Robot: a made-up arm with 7 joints. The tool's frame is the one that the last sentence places.
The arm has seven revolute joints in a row. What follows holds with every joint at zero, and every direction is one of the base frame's. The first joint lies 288.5 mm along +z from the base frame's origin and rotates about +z. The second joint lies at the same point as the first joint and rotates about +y. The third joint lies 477.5 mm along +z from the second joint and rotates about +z. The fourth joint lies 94.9 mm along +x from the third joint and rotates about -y. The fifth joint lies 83.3 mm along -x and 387.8 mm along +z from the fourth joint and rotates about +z. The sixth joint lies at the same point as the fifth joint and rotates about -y. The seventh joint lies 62.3 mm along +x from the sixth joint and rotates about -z. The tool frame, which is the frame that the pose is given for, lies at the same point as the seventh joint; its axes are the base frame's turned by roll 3.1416, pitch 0 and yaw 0 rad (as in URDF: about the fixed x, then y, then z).
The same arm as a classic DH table. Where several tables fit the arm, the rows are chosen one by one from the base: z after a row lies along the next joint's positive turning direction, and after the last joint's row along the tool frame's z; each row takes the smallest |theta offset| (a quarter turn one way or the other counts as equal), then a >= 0, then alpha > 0; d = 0 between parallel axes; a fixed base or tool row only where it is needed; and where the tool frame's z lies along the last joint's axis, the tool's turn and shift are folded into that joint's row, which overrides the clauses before.
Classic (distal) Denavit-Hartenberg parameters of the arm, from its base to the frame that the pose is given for. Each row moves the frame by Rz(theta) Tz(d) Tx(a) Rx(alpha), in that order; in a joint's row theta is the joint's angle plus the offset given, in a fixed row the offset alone. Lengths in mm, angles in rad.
joint 1: d 288.5  theta0 0.0000  a 0.0  alpha -1.5708
joint 2: d 0.0  theta0 0.0000  a 0.0  alpha 1.5708
joint 3: d 477.5  theta0 0.0000  a 94.9  alpha 1.5708
joint 4: d 0.0  theta0 0.0000  a -83.3  alpha -1.5708
joint 5: d 387.8  theta0 0.0000  a 0.0  alpha 1.5708
joint 6: d 0.0  theta0 0.0000  a 62.3  alpha 1.5708
joint 7: d 0.0  theta0 0.0000  a 0.0  alpha 0.0000

